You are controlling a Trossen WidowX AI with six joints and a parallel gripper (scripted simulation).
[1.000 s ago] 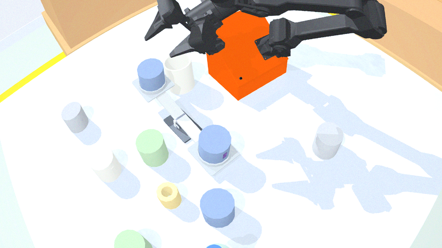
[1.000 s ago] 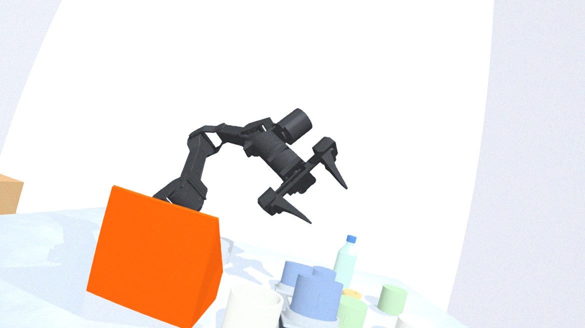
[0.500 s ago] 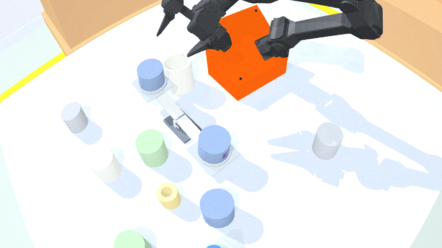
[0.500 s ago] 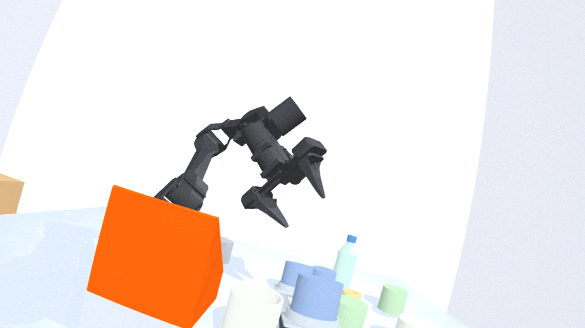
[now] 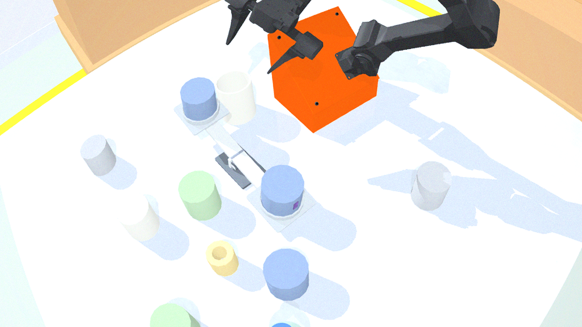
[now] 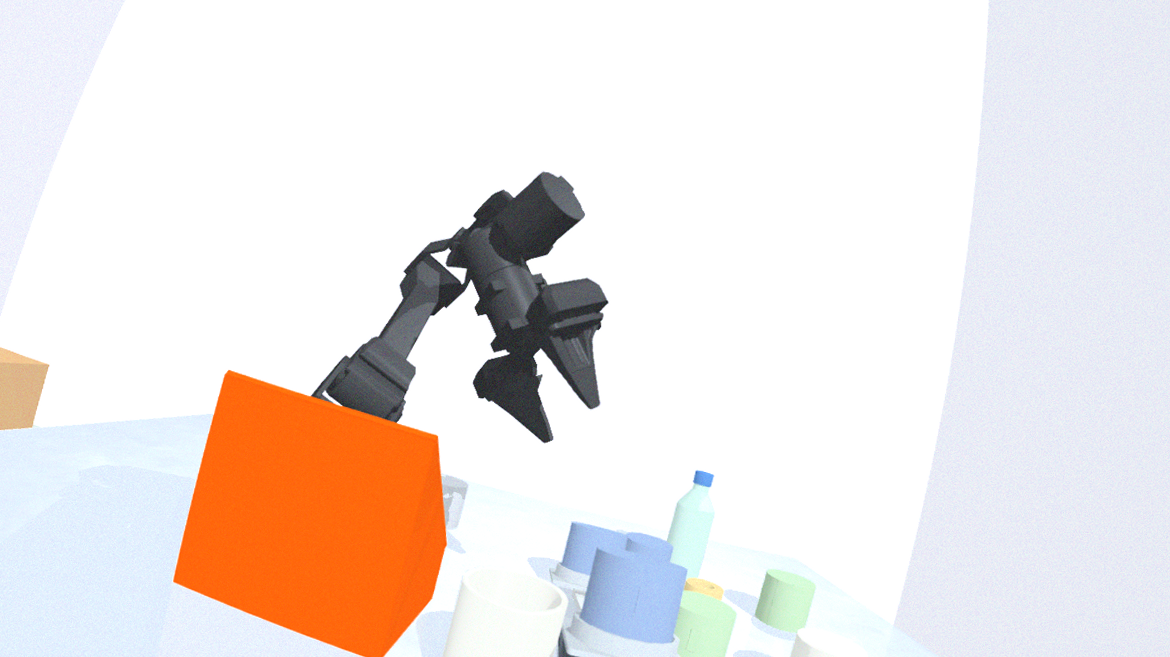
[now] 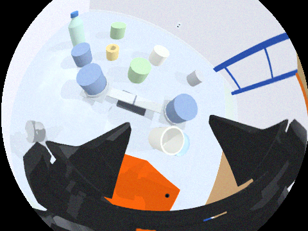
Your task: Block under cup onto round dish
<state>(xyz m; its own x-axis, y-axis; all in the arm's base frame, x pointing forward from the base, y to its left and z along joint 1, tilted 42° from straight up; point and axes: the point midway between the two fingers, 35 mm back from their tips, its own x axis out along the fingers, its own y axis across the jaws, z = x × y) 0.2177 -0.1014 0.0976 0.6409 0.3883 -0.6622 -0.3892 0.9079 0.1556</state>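
My gripper tip is 17 cm to the right of the pale teal block, 17 cm above it and 6 cm short of it. Also, from my gripper tip: yellow ring (21 cm ahead, 20 cm to the left, 19 cm below); then white round vessel (17 cm below, 10 cm to the right); then balance (18 cm below, 7 cm ahead, 4 cm to the left).
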